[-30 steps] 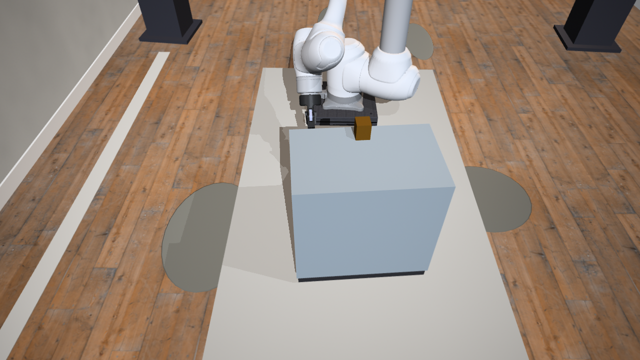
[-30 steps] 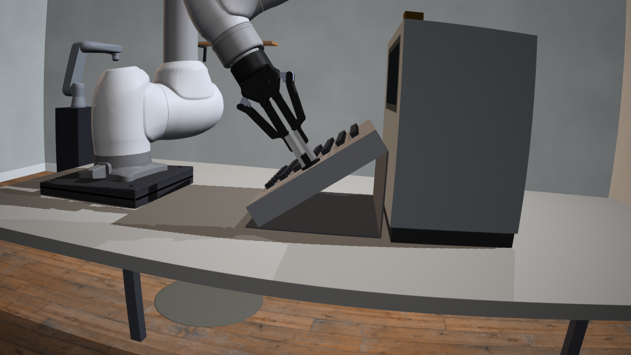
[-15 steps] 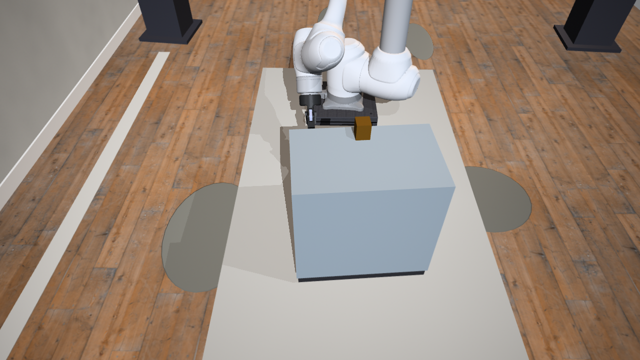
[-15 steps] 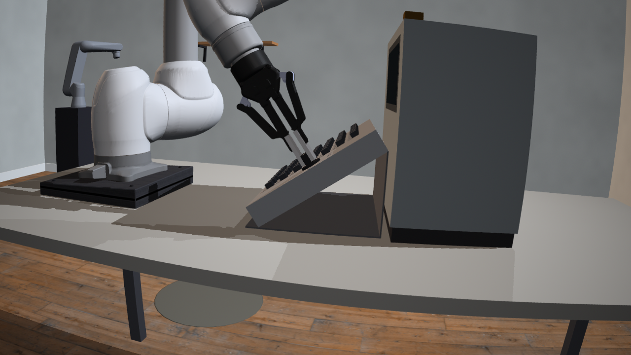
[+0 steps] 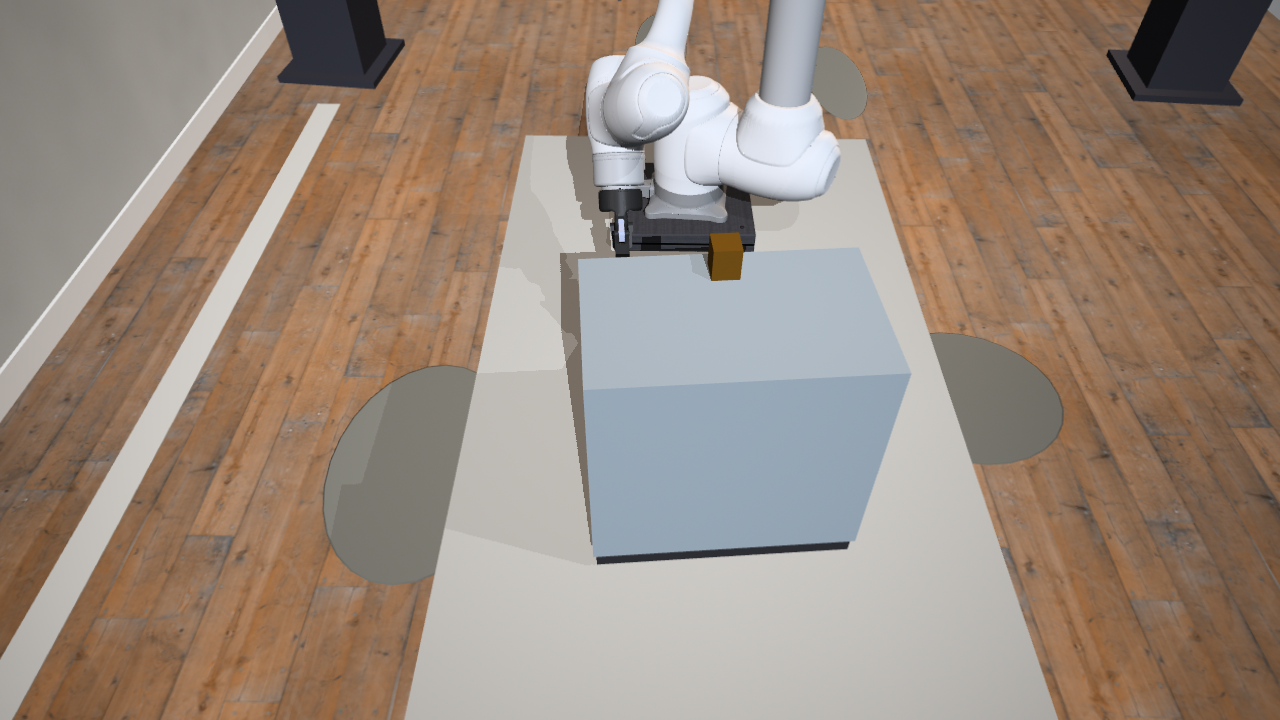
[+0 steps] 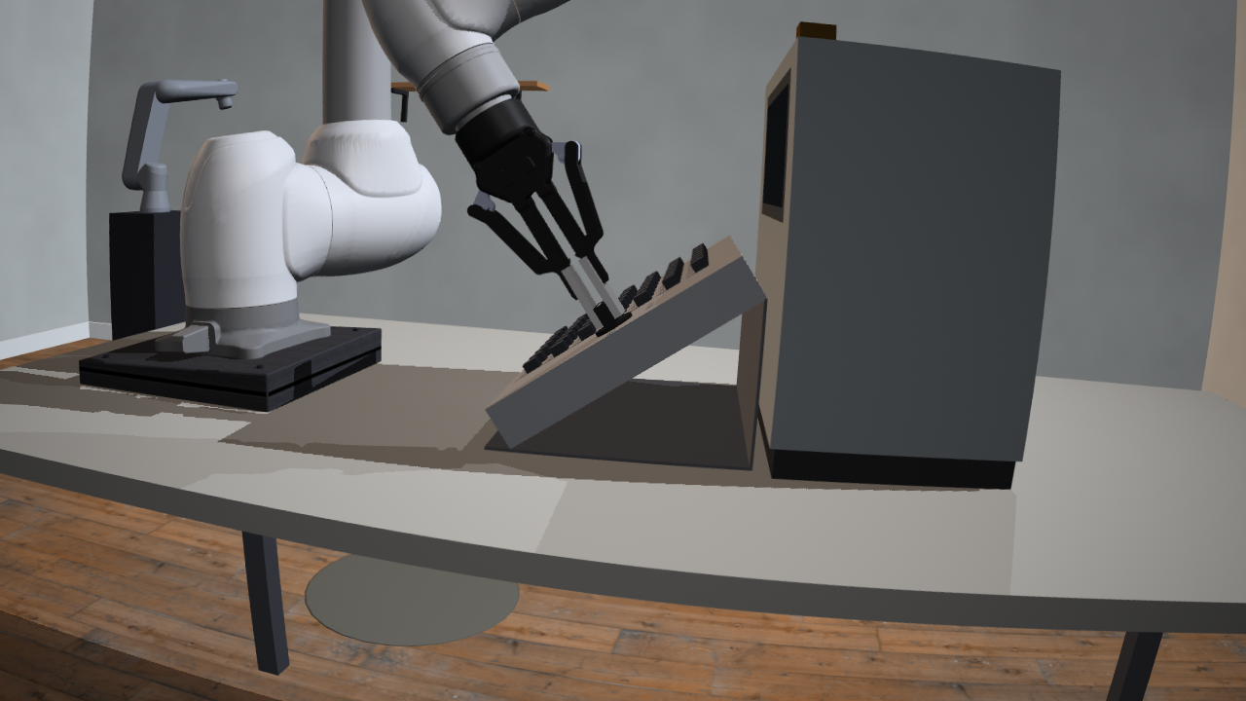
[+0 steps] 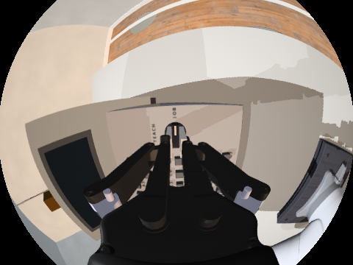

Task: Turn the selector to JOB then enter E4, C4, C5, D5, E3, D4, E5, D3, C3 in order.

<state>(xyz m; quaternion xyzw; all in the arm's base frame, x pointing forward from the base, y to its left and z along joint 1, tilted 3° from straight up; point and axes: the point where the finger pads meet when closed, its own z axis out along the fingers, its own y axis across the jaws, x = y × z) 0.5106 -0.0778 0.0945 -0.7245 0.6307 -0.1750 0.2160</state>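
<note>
The black selector knob lies 20 mm below my hand and 20 mm ahead of it. Also, from my hand: key (190 mm to the left, 50 mm below, 50 mm behind); then sloped keypad panel (120 mm to the left, 70 mm below, 20 mm ahead).
</note>
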